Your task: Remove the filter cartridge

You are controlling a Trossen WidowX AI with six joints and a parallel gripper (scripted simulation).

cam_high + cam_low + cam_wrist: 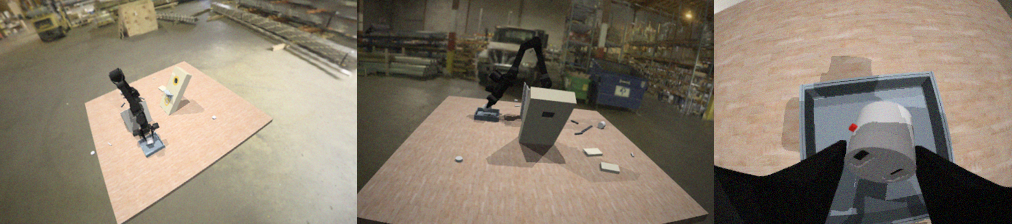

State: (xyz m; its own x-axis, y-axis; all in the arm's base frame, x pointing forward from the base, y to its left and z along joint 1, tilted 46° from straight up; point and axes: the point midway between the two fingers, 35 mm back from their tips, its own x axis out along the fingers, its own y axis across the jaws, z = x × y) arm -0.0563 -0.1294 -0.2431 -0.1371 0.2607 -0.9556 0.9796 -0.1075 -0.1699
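My gripper tip is 6 cm above the blue-grey tray. From my gripper tip the other things lie so: beige service panel 38 cm ahead, 28 cm to the left, 9 cm above; then round filter cartridge right at my gripper tip.
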